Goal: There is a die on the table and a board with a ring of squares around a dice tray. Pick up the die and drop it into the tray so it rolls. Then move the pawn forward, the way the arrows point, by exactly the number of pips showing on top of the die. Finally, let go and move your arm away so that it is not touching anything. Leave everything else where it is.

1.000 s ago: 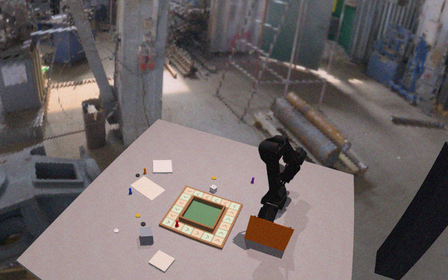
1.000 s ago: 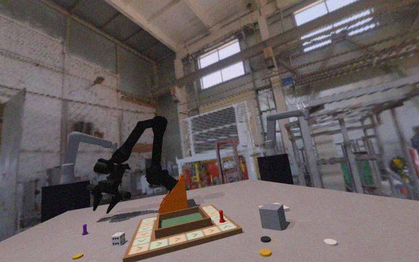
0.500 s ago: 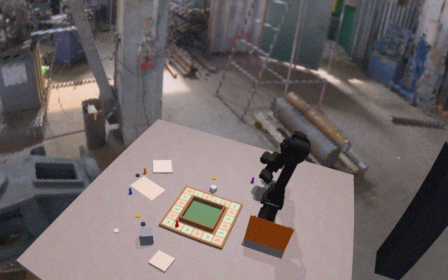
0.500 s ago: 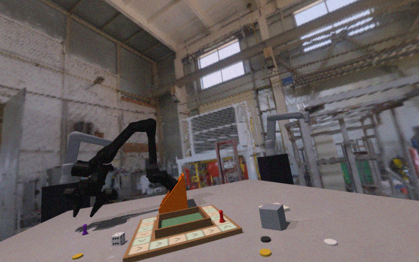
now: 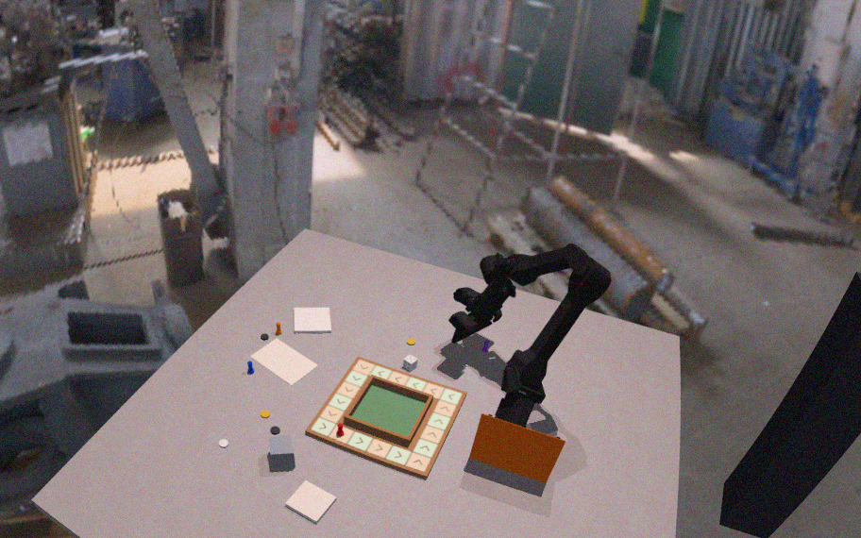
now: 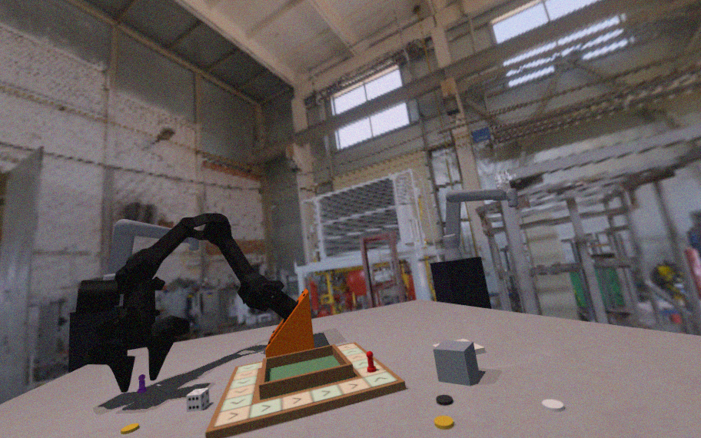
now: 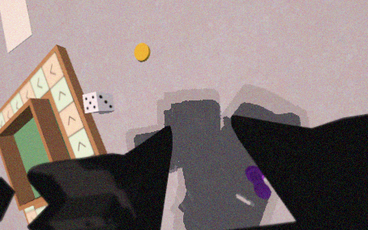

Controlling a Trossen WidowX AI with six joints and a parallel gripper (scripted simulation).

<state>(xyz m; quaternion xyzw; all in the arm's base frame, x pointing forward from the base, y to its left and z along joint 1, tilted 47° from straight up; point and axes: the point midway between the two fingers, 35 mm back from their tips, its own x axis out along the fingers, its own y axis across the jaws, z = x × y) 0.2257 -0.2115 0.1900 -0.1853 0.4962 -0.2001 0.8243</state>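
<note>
Now: gripper tip 130 mm to the right of the die, 70 mm short of it and 20 mm above it. The rest, counted from my gripper tip: green dice tray (310 mm to the left, 30 mm ahead, 20 mm below); purple pawn (70 mm behind, 30 mm to the right, 10 mm below); red pawn (430 mm to the left, 90 mm ahead).
</note>
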